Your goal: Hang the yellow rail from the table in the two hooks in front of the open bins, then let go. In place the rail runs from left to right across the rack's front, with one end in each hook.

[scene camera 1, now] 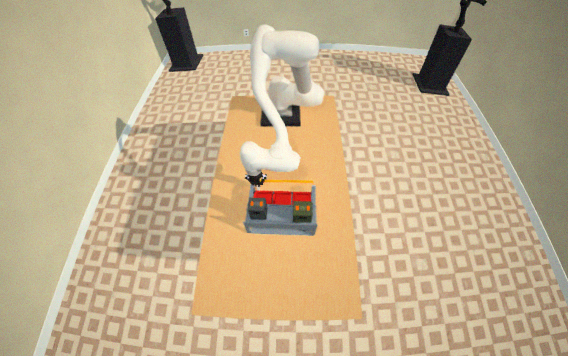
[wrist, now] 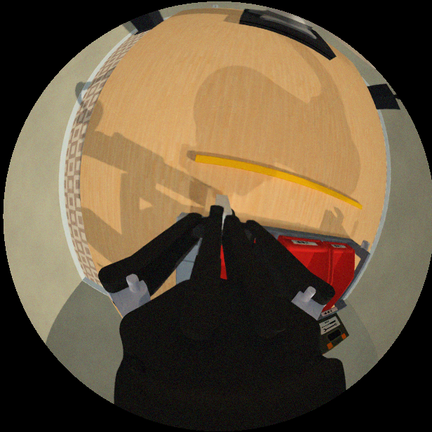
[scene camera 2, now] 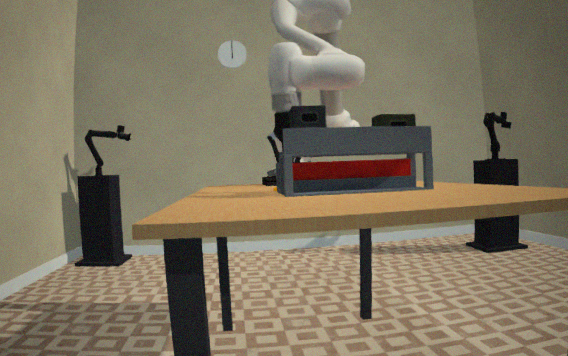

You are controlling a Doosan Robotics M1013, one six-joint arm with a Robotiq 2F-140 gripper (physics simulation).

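Places are measured from the arm's base along level axes (x ahead, y left, z up), in metres.
Pixels of known places: gripper, fingertip midpoint: (scene camera 1: 258, 188); arm's base, origin of the base link: (scene camera 1: 280, 108).
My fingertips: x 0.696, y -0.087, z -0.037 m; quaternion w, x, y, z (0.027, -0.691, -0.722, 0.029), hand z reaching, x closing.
For each thing: its top centre in the pictures, then the offset to it from my fingertips. "*": a spot on its surface instead. Level surfaces: height alone.
- yellow rail, middle of its top: (scene camera 1: 282, 180) 0.063 m back, 0.144 m left, 0.006 m up
- right hook, surface spot: (scene camera 1: 313, 189) * 0.033 m ahead, 0.331 m left, 0.079 m up
- dark grey box, middle of its top: (scene camera 2: 306, 106) (scene camera 1: 256, 203) 0.213 m ahead, 0.037 m left, 0.220 m up
- green box, middle of its top: (scene camera 2: 392, 115) (scene camera 1: 302, 207) 0.212 m ahead, 0.268 m left, 0.195 m up
- table, its level: 0.004 m down
The yellow rail (scene camera 1: 290, 181) (wrist: 277, 174) lies on the table in front of the rack (scene camera 1: 282, 228) (scene camera 2: 357, 140), running left to right and apart from the rack. In scene camera 2 the rack hides most of it. My gripper (scene camera 1: 256, 187) (wrist: 220, 203) is shut and empty, pointing down at the rack's front left corner as seen in scene camera 1. Its fingers overlap that corner in the wrist view and hide the left hook. The right hook (scene camera 1: 313, 189) (wrist: 365, 245) is empty. The open red bins (scene camera 1: 282, 198) (scene camera 2: 355, 169) (wrist: 305, 254) sit behind the hooks.
A dark grey box (scene camera 1: 258, 209) (scene camera 2: 308, 117) and a green box (scene camera 1: 302, 212) (scene camera 2: 393, 120) (wrist: 334, 334) stand on the rack's top, left and right. The arm's black base (scene camera 1: 280, 120) is on the table (scene camera 1: 277, 280) (scene camera 2: 240, 212). Two dark pedestals stand beyond the table.
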